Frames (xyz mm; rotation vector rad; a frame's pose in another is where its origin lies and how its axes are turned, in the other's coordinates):
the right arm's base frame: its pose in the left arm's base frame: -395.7 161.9 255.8 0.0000 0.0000 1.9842
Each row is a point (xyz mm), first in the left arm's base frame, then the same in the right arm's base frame.
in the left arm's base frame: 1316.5 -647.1 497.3
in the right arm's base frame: -1428.7 -1243.0 241.5
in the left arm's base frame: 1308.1 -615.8 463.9
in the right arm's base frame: -1396.7 -1247.8 208.1
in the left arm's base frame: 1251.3 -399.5 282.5
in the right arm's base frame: -1175.8 -1282.7 26.7
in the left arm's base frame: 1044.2 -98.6 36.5
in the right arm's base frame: -817.0 -1214.0 -219.3
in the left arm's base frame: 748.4 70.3 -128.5
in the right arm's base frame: -543.5 -1010.9 -384.3
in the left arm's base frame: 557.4 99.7 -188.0
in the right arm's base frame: -439.8 -847.8 -443.8
